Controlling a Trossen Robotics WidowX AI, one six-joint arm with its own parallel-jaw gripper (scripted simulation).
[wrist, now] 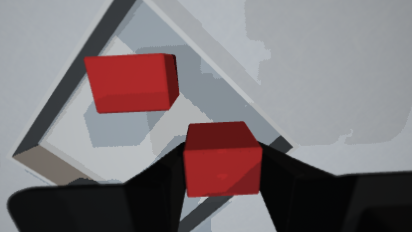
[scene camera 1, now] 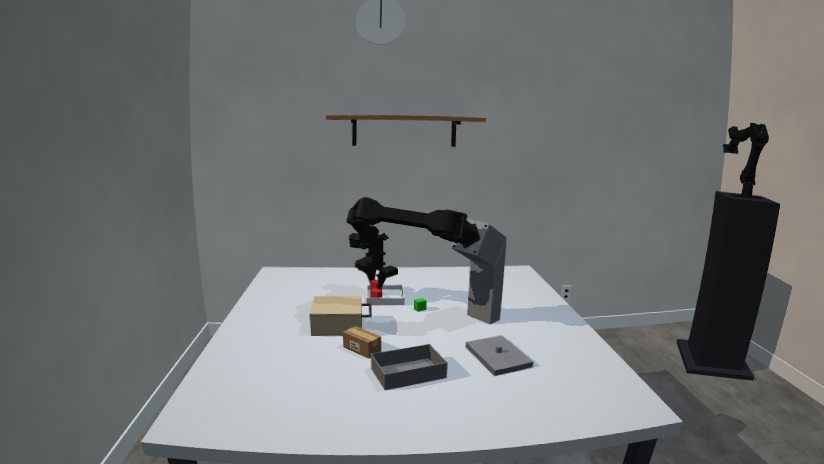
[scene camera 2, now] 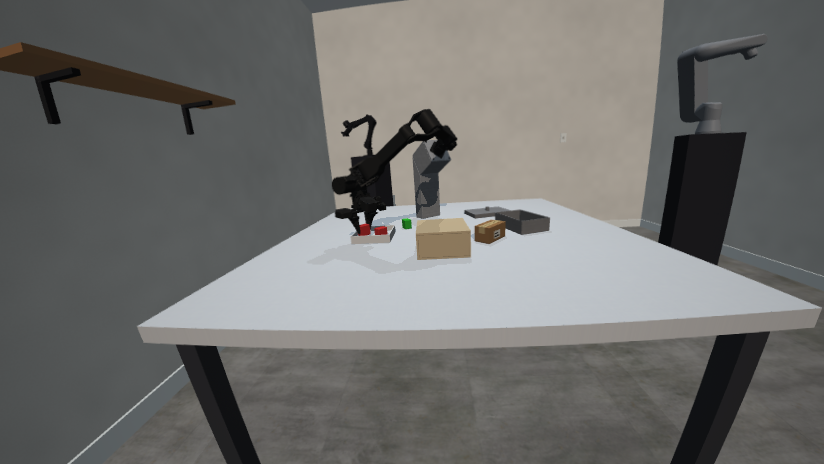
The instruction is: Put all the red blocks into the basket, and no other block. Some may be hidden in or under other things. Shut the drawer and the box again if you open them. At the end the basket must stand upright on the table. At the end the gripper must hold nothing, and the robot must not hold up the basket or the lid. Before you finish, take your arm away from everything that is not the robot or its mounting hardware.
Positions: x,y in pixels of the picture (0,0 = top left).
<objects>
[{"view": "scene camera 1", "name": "my gripper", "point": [376,288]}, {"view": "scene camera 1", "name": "cardboard box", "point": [358,340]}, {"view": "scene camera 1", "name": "lid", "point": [497,354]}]
</objects>
